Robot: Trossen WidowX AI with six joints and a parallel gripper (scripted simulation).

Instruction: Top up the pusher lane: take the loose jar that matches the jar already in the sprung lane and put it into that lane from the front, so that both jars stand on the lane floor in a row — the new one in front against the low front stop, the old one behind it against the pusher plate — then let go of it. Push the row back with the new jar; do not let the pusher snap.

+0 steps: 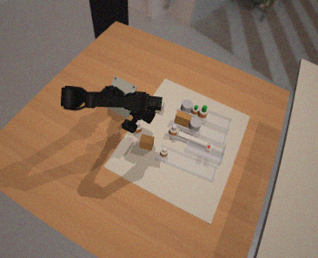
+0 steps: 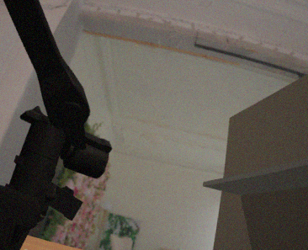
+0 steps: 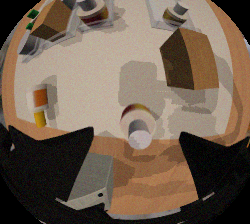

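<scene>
Right now the brown box is 17 cm to the left of my gripper tip, 16 cm ahead of it and 2 cm below it. Round my gripper tip: clear lane rack: 31 cm ahead, 10 cm to the left, 4 cm below; pale pusher part: 27 cm ahead, 9 cm to the left, 1 cm below.
</scene>
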